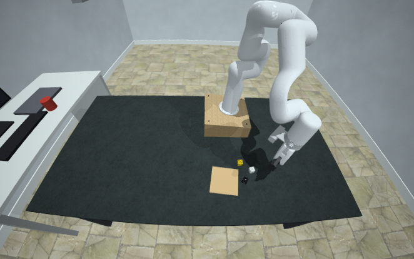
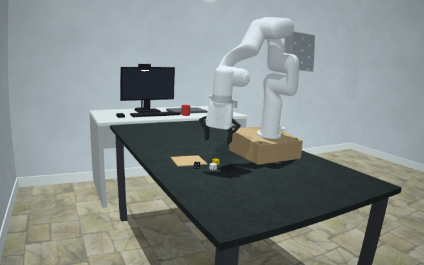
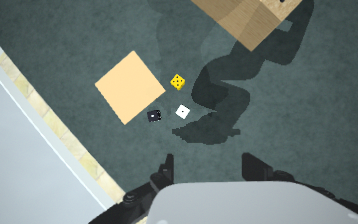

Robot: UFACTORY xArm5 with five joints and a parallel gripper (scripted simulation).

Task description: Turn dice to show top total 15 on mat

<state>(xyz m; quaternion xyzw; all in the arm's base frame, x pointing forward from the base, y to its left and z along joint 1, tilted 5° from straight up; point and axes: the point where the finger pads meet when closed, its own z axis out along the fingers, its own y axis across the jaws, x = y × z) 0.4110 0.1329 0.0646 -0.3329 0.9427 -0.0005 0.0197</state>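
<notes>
Right now my hand is 140 mm above the yellow die, 130 mm to the left of it and 80 mm past it. From my hand the other things lie so: black die: 140 mm below, 120 mm to the right, 20 mm ahead; then tan mat: 220 mm to the right, 150 mm below, 10 mm ahead; then white die: 140 mm below, 70 mm to the right, 30 mm behind.
</notes>
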